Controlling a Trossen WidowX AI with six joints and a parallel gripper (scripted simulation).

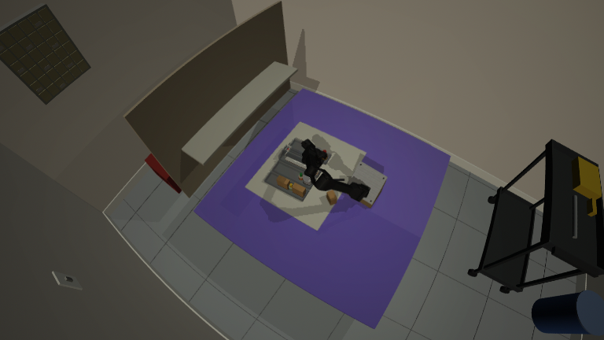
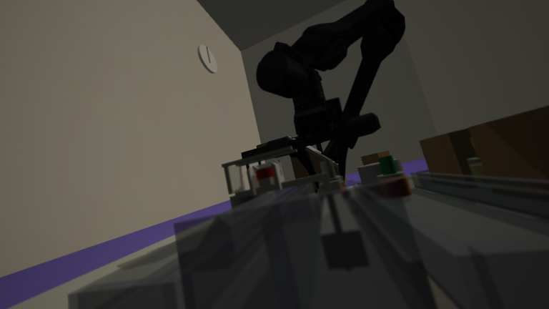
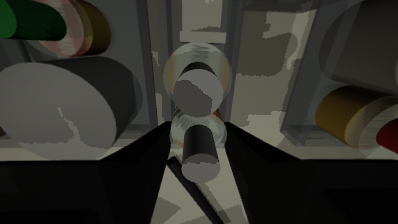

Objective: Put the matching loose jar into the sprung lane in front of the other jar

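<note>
My gripper tip is 120 mm past the black bar, 30 mm above it and 10 mm to the left of it. Also, from my gripper tip: cardboard box 180 mm behind, 110 mm to the left.
</note>
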